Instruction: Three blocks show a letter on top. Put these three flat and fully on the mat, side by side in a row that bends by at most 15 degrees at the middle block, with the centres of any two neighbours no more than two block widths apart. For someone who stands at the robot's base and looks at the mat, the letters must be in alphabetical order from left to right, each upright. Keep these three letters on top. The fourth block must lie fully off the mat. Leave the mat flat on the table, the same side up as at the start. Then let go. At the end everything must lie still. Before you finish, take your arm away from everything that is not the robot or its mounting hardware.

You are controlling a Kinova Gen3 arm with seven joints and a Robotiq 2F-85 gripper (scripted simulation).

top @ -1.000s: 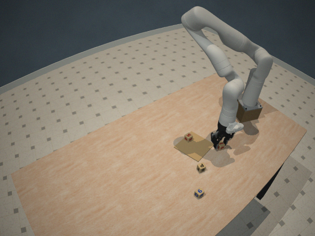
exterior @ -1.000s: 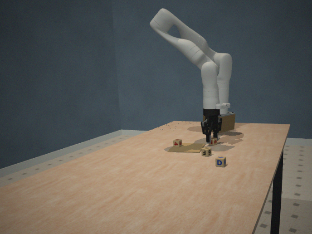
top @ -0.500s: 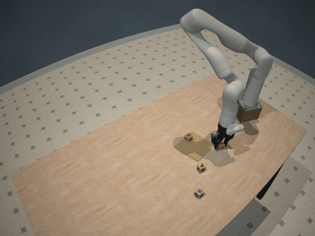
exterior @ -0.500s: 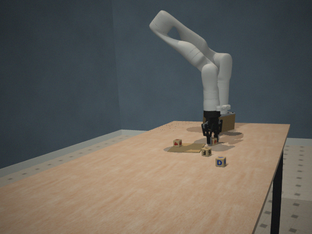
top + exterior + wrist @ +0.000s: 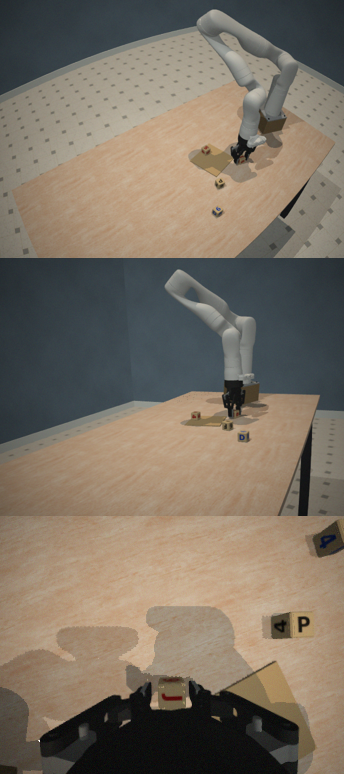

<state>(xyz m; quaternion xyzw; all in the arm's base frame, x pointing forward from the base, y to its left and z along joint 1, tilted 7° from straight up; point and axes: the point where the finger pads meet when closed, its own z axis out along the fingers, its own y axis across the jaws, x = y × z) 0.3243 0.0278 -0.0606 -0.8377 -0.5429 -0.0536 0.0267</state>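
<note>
My hand is 8 cm short of the tan mat, 10 cm to the left of it and 2 cm above it.
</note>
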